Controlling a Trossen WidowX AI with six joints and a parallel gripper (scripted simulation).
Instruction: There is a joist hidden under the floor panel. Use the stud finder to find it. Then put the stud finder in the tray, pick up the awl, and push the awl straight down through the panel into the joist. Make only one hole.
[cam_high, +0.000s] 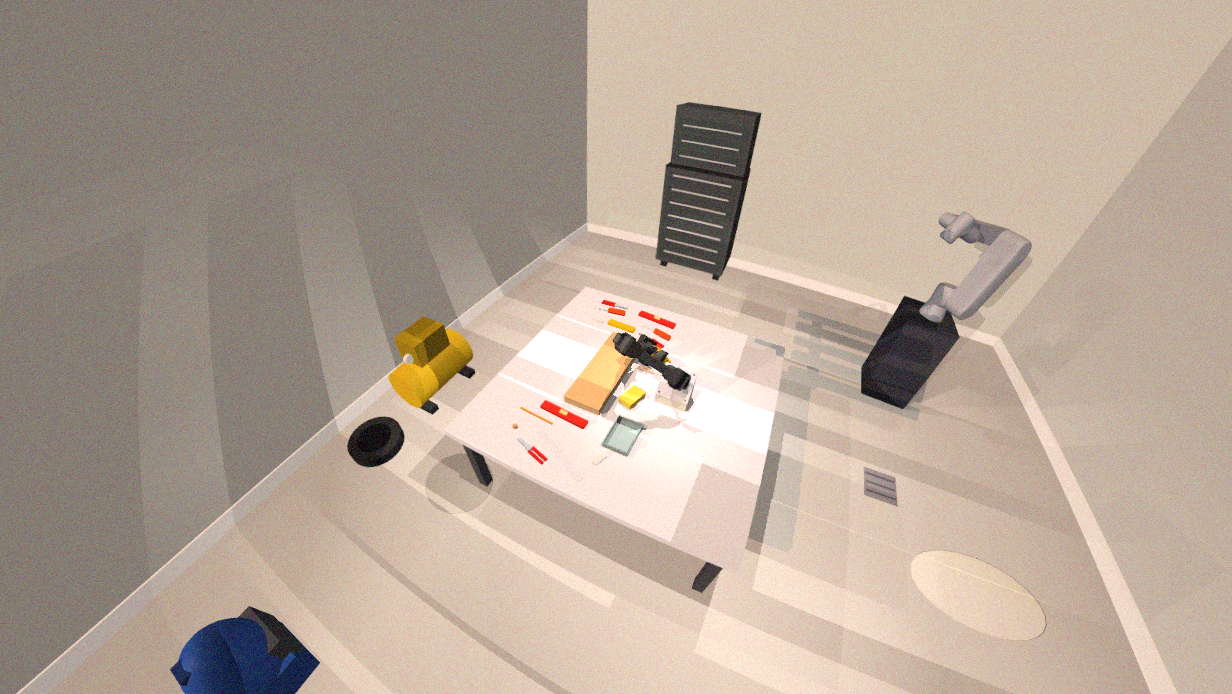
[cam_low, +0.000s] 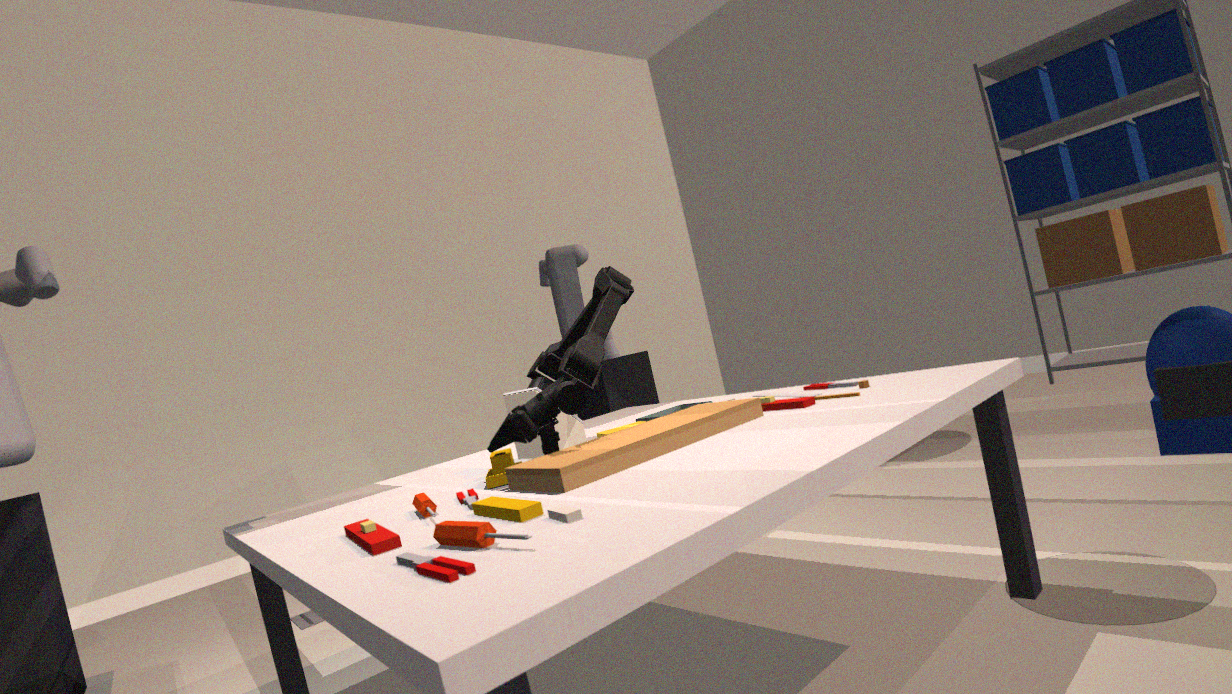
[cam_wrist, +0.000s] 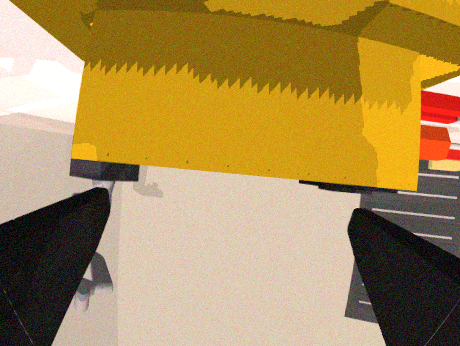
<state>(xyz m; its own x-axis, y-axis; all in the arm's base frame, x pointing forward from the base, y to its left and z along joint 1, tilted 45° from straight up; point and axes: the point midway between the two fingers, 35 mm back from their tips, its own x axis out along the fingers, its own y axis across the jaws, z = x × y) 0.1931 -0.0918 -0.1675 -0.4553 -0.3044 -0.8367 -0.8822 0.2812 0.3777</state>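
Now: the yellow stud finder 20 mm ahead of my gripper tip, 10 mm to the left of it and 30 mm below it. The rest, counted from my gripper tip: yellow block (320 mm to the left, 60 mm below); thin orange tool (320 mm ahead, 630 mm to the left, 70 mm below); shallow grey tray (60 mm behind, 530 mm to the left, 60 mm below).
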